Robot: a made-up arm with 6 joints.
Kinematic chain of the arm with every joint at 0, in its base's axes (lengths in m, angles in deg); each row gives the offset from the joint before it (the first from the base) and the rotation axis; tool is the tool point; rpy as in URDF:
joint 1: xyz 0 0 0.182 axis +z
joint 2: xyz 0 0 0 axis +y
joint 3: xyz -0.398 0 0.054 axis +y
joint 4: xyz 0.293 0 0.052 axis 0.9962 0 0.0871
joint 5: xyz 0 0 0 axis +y
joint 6: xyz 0.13 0 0.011 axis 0.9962 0 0.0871
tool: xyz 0 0 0 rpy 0 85 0
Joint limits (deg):
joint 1: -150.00..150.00
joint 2: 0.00..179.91
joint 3: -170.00..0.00
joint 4: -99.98..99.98
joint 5: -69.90..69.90
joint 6: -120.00..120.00
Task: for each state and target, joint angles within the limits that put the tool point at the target. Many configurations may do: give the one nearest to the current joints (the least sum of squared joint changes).
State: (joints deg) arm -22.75 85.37 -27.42 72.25 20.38 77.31
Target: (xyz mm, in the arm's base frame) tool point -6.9 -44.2 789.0
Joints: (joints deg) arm -30.90 40.15 -76.89 71.57 -19.74 77.31
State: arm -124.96 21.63 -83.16 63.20 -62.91 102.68
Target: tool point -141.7 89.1 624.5
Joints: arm -78.41 20.87 -54.89 81.06 -69.90 102.68
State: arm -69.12 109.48 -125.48 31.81 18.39 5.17
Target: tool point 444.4 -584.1 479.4
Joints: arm -53.95 133.35 -134.18 32.73 12.56 5.17
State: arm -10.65 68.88 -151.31 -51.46 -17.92 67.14
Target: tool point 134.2 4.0 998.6
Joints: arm -6.45 88.77 -156.30 -50.59 -11.06 67.14
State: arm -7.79 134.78 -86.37 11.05 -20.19 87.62
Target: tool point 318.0 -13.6 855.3
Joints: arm -0.69 81.81 -105.20 9.27 -27.92 87.62
